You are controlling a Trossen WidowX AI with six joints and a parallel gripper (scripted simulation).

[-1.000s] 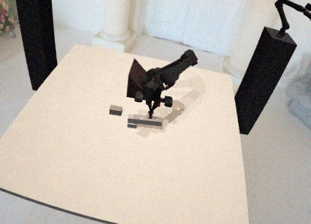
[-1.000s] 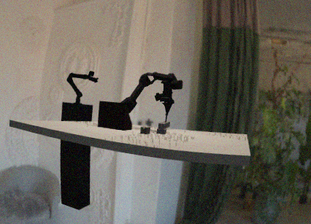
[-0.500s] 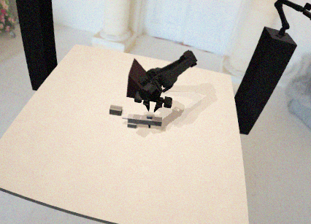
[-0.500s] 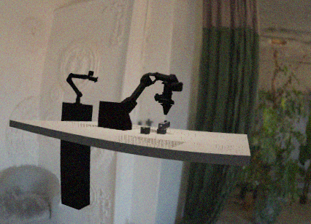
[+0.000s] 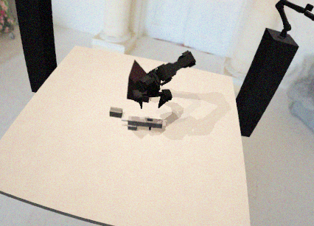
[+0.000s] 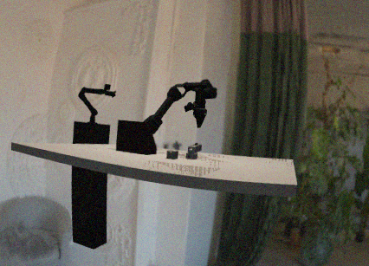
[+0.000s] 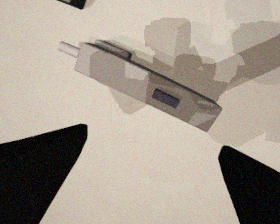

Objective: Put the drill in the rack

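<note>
The drill lies 120 mm below my gripper tip and 80 mm to the right of it. The rest, counted from my gripper tip: dark key 120 mm below, 10 mm to the left, 10 mm behind; grey rack 190 mm to the right, 150 mm below, 70 mm behind; grey housing block 120 mm below, 20 mm to the right, 10 mm behind.
</note>
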